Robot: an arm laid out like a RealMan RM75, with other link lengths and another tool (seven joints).
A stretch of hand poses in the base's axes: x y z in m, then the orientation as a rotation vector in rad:
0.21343, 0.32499, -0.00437, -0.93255, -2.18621, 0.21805
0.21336, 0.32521, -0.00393, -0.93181, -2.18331, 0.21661
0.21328, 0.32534, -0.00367, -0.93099, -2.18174, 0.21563
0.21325, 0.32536, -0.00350, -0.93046, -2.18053, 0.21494
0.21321, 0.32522, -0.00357, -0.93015, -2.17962, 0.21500
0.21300, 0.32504, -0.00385, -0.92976, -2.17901, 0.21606
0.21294, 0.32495, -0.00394, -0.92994, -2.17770, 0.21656
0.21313, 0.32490, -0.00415, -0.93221, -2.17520, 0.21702
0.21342, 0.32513, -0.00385, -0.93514, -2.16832, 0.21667
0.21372, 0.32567, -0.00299, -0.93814, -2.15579, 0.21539
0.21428, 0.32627, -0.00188, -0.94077, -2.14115, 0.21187
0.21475, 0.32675, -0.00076, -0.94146, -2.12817, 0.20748
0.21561, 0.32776, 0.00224, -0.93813, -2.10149, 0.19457
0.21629, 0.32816, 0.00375, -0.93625, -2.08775, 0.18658
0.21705, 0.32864, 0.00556, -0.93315, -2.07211, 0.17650
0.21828, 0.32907, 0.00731, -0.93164, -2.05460, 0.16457
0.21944, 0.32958, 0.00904, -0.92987, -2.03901, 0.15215
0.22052, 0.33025, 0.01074, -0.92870, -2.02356, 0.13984
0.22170, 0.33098, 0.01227, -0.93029, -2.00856, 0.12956
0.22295, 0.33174, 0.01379, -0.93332, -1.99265, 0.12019
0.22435, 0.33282, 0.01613, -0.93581, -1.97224, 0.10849
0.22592, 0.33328, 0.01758, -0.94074, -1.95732, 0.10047
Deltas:
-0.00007, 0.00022, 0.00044, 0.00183, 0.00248, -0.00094
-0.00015, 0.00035, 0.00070, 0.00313, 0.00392, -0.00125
-0.00018, 0.00037, 0.00087, 0.00404, 0.00500, -0.00153
-0.00022, 0.00023, 0.00080, 0.00430, 0.00592, -0.00162
-0.00043, 0.00005, 0.00052, 0.00384, 0.00682, -0.00127
-0.00049, -0.00004, 0.00043, 0.00367, 0.00804, -0.00169
-0.00030, -0.00009, 0.00022, 0.00292, 0.00962, -0.00386
-0.00001, 0.00014, 0.00052, 0.00329, 0.01469, -0.00821
0.00029, 0.00068, 0.00138, 0.00532, 0.02450, -0.01483
0.00085, 0.00128, 0.00249, 0.00943, 0.03578, -0.02264
0.00132, 0.00176, 0.00361, 0.01461, 0.04602, -0.02892
0.00218, 0.00277, 0.00661, 0.02987, 0.06767, -0.04000
0.00286, 0.00317, 0.00812, 0.03874, 0.07852, -0.04603
0.00362, 0.00365, 0.00993, 0.04995, 0.09093, -0.05260
0.00485, 0.00408, 0.01168, 0.06217, 0.10396, -0.06147
0.00601, 0.00459, 0.01341, 0.07451, 0.11520, -0.06968
0.00709, 0.00526, 0.01511, 0.08652, 0.12609, -0.07823
0.00827, 0.00599, 0.01664, 0.09590, 0.13611, -0.08786
0.00952, 0.00675, 0.01816, 0.10420, 0.14662, -0.09853
0.01092, 0.00783, 0.02050, 0.11522, 0.16058, -0.11128
0.01249, 0.00829, 0.02195, 0.12158, 0.16981, -0.12254

